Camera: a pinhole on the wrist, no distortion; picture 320 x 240 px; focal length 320.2 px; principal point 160.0 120.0 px. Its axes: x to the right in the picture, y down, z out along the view. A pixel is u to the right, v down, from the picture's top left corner.
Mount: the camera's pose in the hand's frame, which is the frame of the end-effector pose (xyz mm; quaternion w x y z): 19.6 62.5 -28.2 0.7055 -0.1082 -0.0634 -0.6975
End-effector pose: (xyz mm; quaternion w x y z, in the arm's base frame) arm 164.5 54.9 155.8 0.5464 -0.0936 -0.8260 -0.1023
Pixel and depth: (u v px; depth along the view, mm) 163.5 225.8 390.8
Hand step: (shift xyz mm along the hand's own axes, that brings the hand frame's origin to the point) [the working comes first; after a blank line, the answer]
In the camera's frame: 4.3 129.1 390.8

172.6 153.0 343.0
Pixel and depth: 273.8 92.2 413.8
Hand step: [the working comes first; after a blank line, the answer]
In the camera's frame: 147.1 -35.9 413.8

12.0 19.4 410.2
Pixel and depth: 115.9 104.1 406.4
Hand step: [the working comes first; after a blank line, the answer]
In the camera's frame: -56.0 -20.2 406.4

23.4 214.7 353.3
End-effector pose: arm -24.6 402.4 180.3 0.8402 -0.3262 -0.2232 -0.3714
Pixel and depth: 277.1 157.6 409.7
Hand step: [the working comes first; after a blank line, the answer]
In the camera's frame: 149.8 48.1 409.7

95.6 16.0 401.5
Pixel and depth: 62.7 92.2 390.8
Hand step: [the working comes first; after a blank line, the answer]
In the camera's frame: -118.8 -33.9 390.8

7.5 271.9 323.9
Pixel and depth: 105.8 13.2 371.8
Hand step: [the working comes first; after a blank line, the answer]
In the camera's frame: -62.9 -124.0 371.8

-82.5 212.8 324.7
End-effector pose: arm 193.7 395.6 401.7 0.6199 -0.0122 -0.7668 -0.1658
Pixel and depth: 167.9 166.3 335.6
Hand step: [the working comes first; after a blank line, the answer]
In the camera's frame: 8.3 48.5 335.6

88.8 135.6 295.7
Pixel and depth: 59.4 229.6 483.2
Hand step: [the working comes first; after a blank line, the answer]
In the camera's frame: -151.8 165.4 483.2

211.5 326.9 392.7
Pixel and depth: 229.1 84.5 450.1
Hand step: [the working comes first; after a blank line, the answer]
In the camera's frame: 97.1 -49.9 450.1

-0.7 76.6 434.3
